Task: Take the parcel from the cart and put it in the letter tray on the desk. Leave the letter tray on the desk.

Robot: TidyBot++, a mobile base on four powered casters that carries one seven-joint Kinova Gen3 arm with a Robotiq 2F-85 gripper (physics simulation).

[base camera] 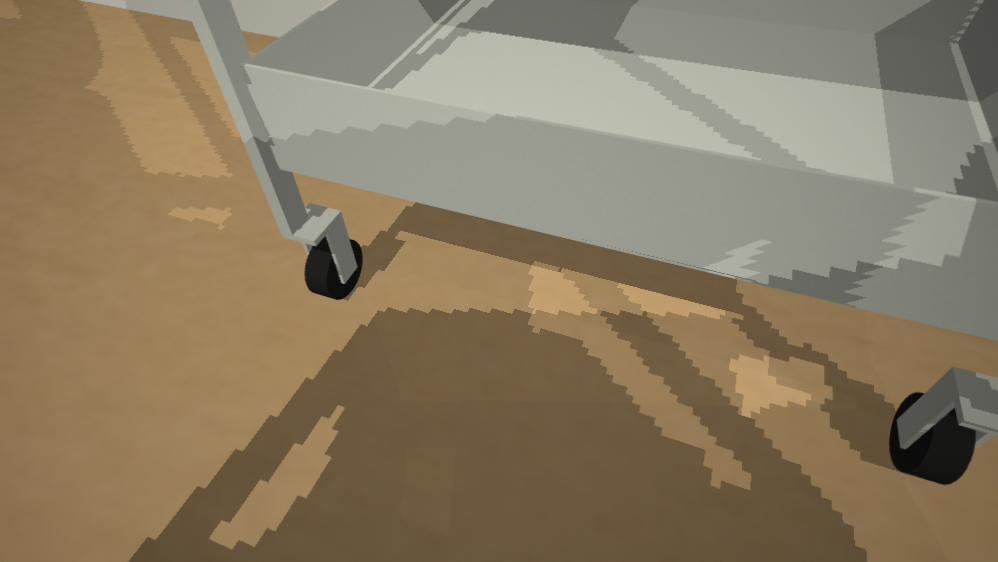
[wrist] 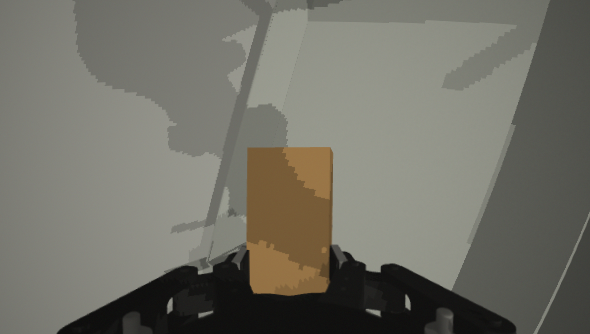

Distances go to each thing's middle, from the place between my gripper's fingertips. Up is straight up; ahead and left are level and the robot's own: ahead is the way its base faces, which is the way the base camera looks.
I see my gripper 1 cm to the left of the brown cardboard parcel [wrist: 289,189] and 1 cm above it.
